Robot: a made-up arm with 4 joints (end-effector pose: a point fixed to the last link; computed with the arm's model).
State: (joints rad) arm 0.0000 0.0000 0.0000 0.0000
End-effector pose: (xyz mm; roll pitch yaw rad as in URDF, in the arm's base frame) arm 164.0 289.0 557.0 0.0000 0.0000 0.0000
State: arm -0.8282 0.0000 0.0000 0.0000
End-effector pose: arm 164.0 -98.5 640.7 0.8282 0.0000 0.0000
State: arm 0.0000 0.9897 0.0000 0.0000
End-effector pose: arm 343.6 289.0 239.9 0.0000 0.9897 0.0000
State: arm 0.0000 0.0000 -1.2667 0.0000
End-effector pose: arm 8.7 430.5 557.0 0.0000 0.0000 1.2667
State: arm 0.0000 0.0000 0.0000 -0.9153
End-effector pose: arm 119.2 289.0 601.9 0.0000 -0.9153 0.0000
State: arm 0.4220 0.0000 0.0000 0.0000
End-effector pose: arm 164.0 427.1 403.6 -0.4220 0.0000 0.0000
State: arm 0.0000 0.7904 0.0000 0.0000
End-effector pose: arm 334.5 289.0 315.7 0.0000 0.7904 0.0000
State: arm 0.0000 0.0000 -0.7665 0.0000
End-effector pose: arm 91.1 399.9 557.0 0.0000 0.0000 0.7665
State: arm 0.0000 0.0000 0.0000 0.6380
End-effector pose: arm 164.3 289.0 512.0 0.0000 0.6380 0.0000
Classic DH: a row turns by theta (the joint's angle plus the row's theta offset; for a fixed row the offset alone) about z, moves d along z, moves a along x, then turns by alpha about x. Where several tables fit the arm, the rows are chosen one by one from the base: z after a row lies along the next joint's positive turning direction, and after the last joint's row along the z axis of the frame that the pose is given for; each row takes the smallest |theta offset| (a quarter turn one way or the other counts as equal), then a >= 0, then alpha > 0; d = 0 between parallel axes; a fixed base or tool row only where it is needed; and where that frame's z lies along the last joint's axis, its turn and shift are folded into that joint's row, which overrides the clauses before.
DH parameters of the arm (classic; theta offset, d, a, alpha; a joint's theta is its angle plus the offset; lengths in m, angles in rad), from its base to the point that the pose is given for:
base (fixed): -1.5708 0.158 0 1.5708
joint 1: 1.5708 0.04 0.074 -1.5708
joint 2: 1.5708 0.254 0.03 -1.5708
joint 3: 0 -0.302 0.106 1.5708
joint 4: 0 0.035 0.068 1.5708
tool (fixed): 0 0.023 0 0

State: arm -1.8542 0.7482 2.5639 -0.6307
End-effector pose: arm 150.9 -413.7 187.7 -1.2437 0.7382 -1.6991
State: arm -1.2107 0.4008 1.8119 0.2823
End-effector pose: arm 98.9 -298.6 348.5 -1.3837 1.1990 -2.6474
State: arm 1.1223 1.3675 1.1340 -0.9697
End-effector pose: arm 346.6 100.1 34.1 -2.1265 -0.4471 -0.3196
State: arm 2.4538 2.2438 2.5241 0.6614
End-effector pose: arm 234.7 -114.3 100.4 1.2345 0.4055 1.6571
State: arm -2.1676 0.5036 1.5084 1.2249
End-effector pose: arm 143.7 -269.1 103.1 2.8072 -0.1901 2.0303
